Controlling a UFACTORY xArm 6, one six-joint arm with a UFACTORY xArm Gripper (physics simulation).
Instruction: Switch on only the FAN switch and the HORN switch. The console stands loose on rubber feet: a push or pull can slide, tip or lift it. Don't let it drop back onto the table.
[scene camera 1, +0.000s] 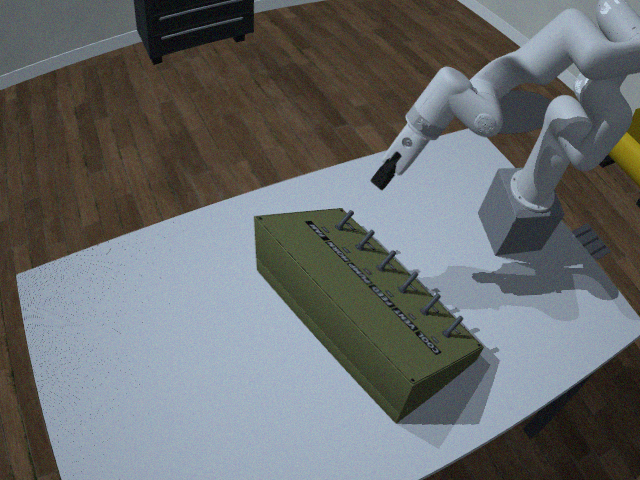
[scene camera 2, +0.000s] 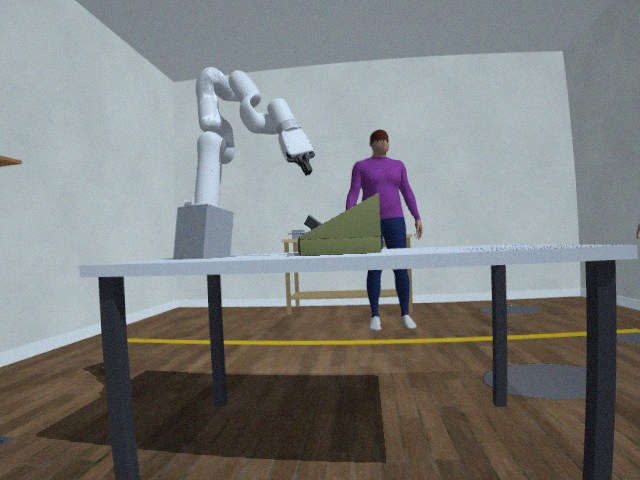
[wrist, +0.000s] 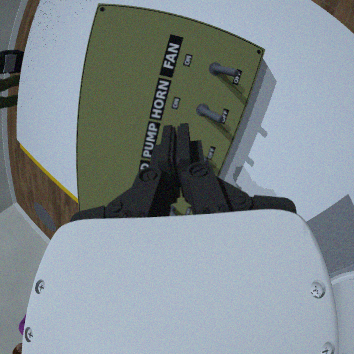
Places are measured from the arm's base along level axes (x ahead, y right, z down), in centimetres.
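Pixels of known places: gripper, fingertip midpoint: (scene camera 1: 377, 184) (scene camera 2: 309, 173) (wrist: 178, 142); arm's base, origin of the base link: (scene camera 1: 532, 191) (scene camera 2: 205, 209) (wrist: 342, 286).
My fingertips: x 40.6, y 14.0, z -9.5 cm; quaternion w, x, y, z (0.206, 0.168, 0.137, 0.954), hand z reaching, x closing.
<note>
For each thing: its top centre in the pictures, then the offset to it from my fingertips.
- FAN lever, middle of its top: (wrist: 223, 68) (scene camera 1: 346, 213) dx +1.0, dy +7.4, dz +14.9 cm
- HORN lever, middle of its top: (wrist: 208, 115) (scene camera 1: 367, 233) dx +0.5, dy +0.2, dz +14.9 cm
- PUMP lever, middle of its top: (scene camera 1: 388, 254) dx +0.1, dy -7.0, dz +14.9 cm
The olive wedge console (scene camera 1: 330, 310) (scene camera 2: 346, 232) (wrist: 115, 100) sits flat on the white table. The FAN lever (scene camera 1: 344, 220) (wrist: 224, 70) leans toward its OFF mark. The HORN lever (scene camera 1: 365, 240) (wrist: 210, 113) also leans toward OFF. The PUMP lever (scene camera 1: 386, 260) and the other levers in scene camera 1 lean the same way; in the wrist view the gripper hides them. My gripper (scene camera 1: 377, 184) (scene camera 2: 308, 173) (wrist: 178, 142) is shut and empty. It hangs above the console's lever side, near the FAN end, touching nothing.
The white table (scene camera 1: 180, 335) (scene camera 2: 465, 257) (wrist: 305, 100) bears the console and the grey robot base block (scene camera 1: 516, 217) (scene camera 2: 203, 232). A person (scene camera 2: 383, 180) stands behind the table, near a wooden bench (scene camera 2: 341, 295). A dark drawer cabinet (scene camera 1: 193, 31) stands on the floor.
</note>
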